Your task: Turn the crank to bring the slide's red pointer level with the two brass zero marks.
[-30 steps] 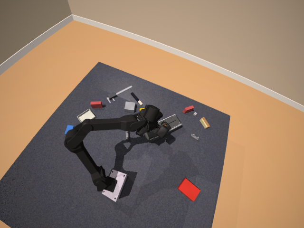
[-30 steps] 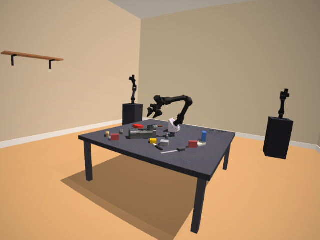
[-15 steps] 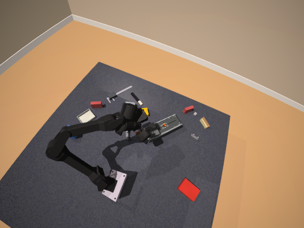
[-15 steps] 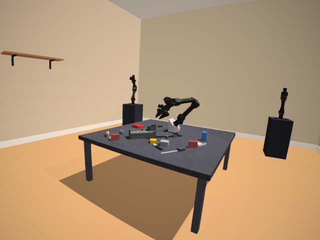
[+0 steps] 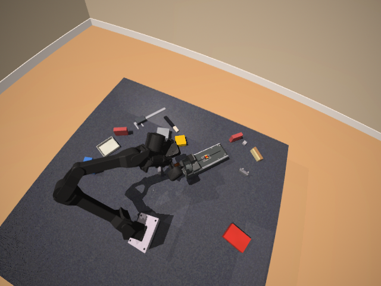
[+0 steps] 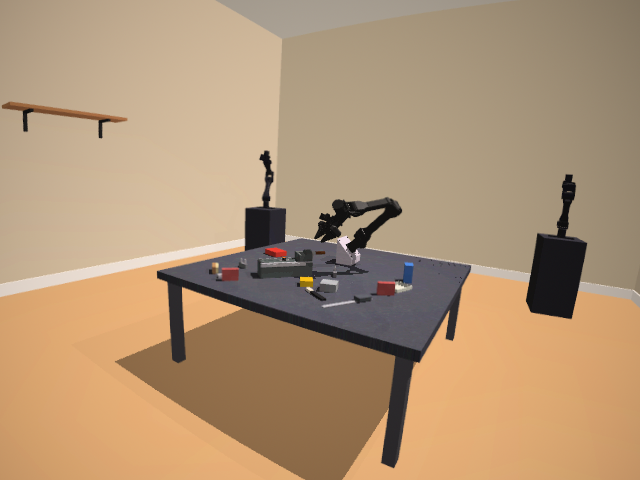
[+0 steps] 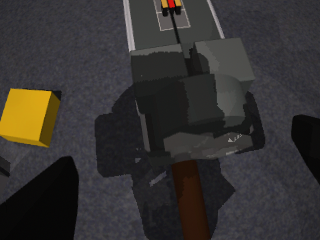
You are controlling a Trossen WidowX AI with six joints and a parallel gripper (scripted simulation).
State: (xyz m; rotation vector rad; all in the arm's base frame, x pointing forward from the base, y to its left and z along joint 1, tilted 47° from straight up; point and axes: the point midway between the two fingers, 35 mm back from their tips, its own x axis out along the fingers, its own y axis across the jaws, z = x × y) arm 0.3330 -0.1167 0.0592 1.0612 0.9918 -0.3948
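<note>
The brown crank handle is 60 mm below my gripper tip, 20 mm behind it and 10 mm to the left of it. The rest, counted from my gripper tip: grey block (190 mm ahead, 160 mm below, 150 mm to the left); then yellow block (180 mm ahead, 160 mm below, 40 mm to the left); then red pointer (130 mm to the right, 100 mm ahead, 90 mm below).
</note>
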